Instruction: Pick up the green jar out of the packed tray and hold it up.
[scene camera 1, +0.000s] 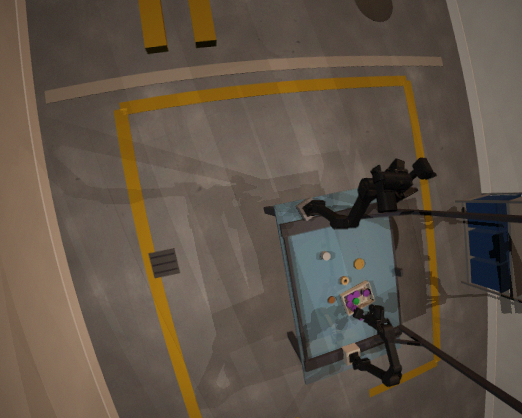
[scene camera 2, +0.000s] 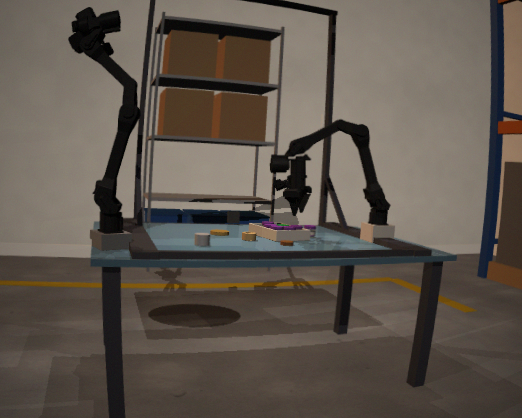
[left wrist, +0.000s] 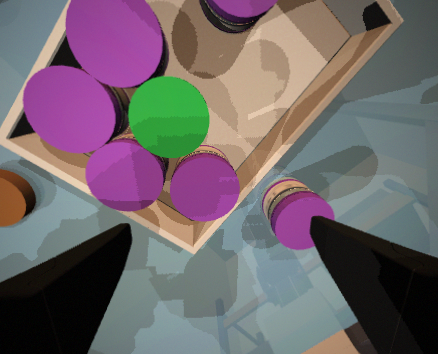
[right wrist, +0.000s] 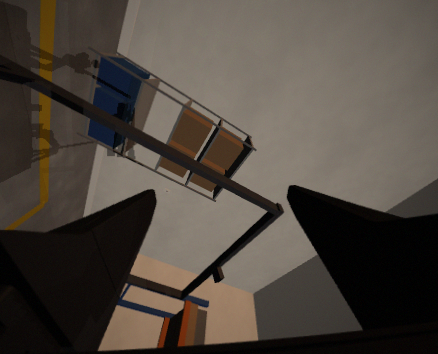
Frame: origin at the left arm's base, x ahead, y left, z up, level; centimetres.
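Where they show: left gripper, fingertip midpoint: (scene camera 2: 297, 214) (left wrist: 222, 227); right gripper, fingertip midpoint: (scene camera 1: 426, 182) (right wrist: 223, 193); left arm's base, origin of the base link: (scene camera 1: 353, 357) (scene camera 2: 378, 224); right arm's base, origin of the base link: (scene camera 1: 309, 209) (scene camera 2: 110, 231).
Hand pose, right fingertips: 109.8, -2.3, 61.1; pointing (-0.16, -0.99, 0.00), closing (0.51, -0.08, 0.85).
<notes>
Things, the pixels of their top centre, and the offset from my right fingertips, as dx, dy, dz.
- green jar, middle of its top: (left wrist: 169, 119) (scene camera 2: 282, 225) (scene camera 1: 356, 301) -72.0, -3.9, -63.0
- tray, middle of its top: (left wrist: 198, 82) (scene camera 2: 279, 226) (scene camera 1: 359, 299) -71.5, -6.5, -63.9
- purple jar, middle of its top: (left wrist: 304, 224) (scene camera 2: 310, 225) -84.2, -6.5, -63.4
- orange-brown disc, middle of its top: (scene camera 2: 287, 241) (scene camera 1: 332, 300) -68.5, +11.2, -66.6
- small tan cup, middle of its top: (scene camera 2: 249, 232) -57.7, +1.3, -65.3
- yellow-orange disc, middle of its top: (scene camera 2: 219, 230) (scene camera 1: 359, 264) -49.6, -10.8, -66.6
- pale cylinder, middle of its top: (scene camera 2: 202, 233) (scene camera 1: 326, 256) -38.7, +12.6, -64.3
The green jar (scene camera 1: 356, 301) (scene camera 2: 283, 225) (left wrist: 169, 117) stands upright in the tray (scene camera 1: 372, 290) (scene camera 2: 292, 235) (left wrist: 316, 110), close among several purple jars; bare tray floor lies on one side of it. Another purple jar (scene camera 2: 310, 227) (left wrist: 302, 222) stands outside the tray, beside its wall. My left gripper (scene camera 1: 357, 314) (scene camera 2: 297, 212) (left wrist: 222, 227) is open and empty, pointing down above the tray's corner area. In the left wrist view, one fingertip overlaps the outside jar's lid. My right gripper (right wrist: 223, 193) is open and empty, raised high and facing the wall; its fingers are unclear in the scene views.
An orange-brown disc (scene camera 1: 331, 300) (scene camera 2: 287, 243) (left wrist: 10, 197) lies beside the tray. A small tan cup (scene camera 2: 249, 237), a yellow-orange disc (scene camera 1: 359, 264) (scene camera 2: 219, 232) and a pale cylinder (scene camera 1: 326, 256) (scene camera 2: 202, 240) are also on the table. A dark post (scene camera 2: 330, 90) rises behind the left arm.
</notes>
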